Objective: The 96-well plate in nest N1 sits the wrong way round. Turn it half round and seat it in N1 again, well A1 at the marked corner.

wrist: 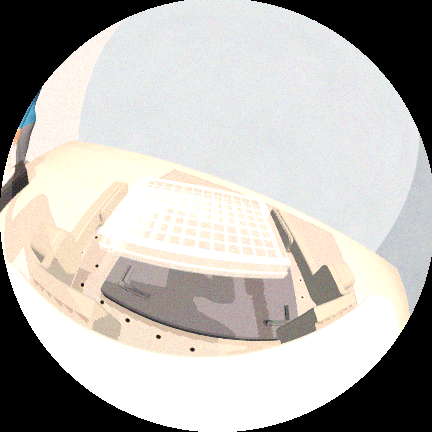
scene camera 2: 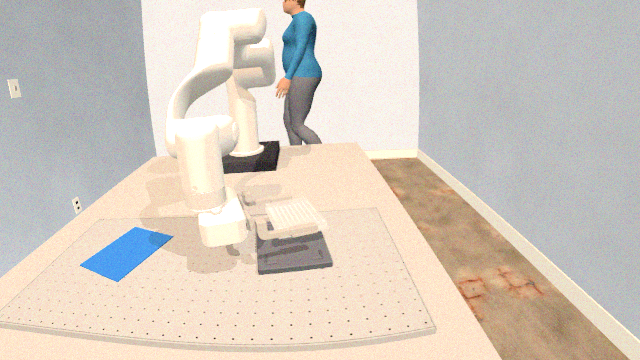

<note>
In view: the gripper (scene camera 2: 302, 211), a white 96-well plate (scene camera 2: 283, 214) and a dark grey nest (scene camera 2: 292, 254).
The white 96-well plate also shows in the wrist view (wrist: 183, 226). The gripper is seen too in the wrist view (wrist: 199, 202). The dark grey nest is seen too in the wrist view (wrist: 237, 308).
</note>
